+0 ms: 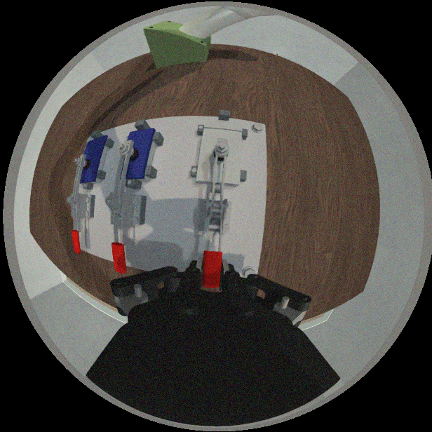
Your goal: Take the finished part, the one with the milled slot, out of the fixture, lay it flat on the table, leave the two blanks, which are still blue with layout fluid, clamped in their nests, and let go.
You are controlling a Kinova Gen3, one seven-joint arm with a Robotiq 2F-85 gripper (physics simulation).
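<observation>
The finished part (232,162) is a pale, near-white rectangular plate in the right-hand nest of the light fixture plate (172,175), between small grey posts. A toggle clamp (217,207) reaches over it, its spindle tip above the part; the slot cannot be made out. My gripper (211,265) is shut on this clamp's red handle (212,260) at the bottom middle. Two blue blanks, one nearer (137,167) and one farther left (97,152), sit in their nests under their own clamps.
The blanks' clamps have red handles (118,257) (76,241) to the left of my gripper. A green block (177,50) stands at the far side of the brown wooden table (315,175), with a pale rounded shape above it. Bolt heads (257,128) stand at the plate's right corners.
</observation>
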